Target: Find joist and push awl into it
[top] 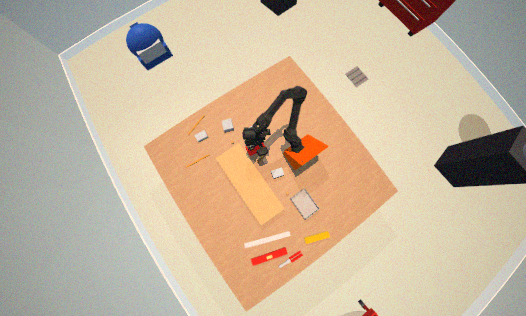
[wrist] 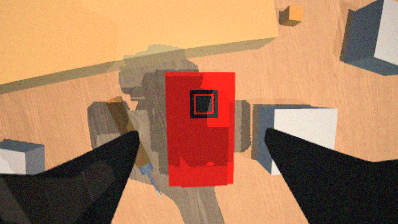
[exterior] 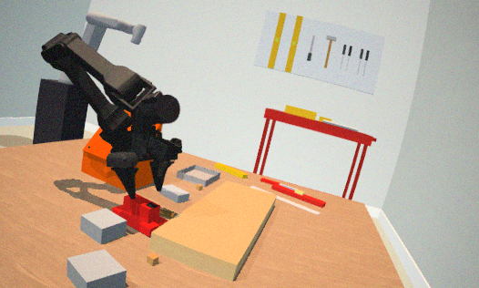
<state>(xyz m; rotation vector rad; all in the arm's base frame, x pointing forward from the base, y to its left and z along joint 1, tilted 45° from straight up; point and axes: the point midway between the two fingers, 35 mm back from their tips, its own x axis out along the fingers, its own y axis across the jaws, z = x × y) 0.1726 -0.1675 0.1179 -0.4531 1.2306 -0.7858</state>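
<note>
Right now the stud finder is 3 cm below my gripper tip. The rest, counted from my gripper tip: white strip: 34 cm ahead, 50 cm to the left, 7 cm below; then awl: 2 cm behind, 8 cm to the left, 7 cm below; then grey tray: 1 cm ahead, 49 cm to the left, 6 cm below.
</note>
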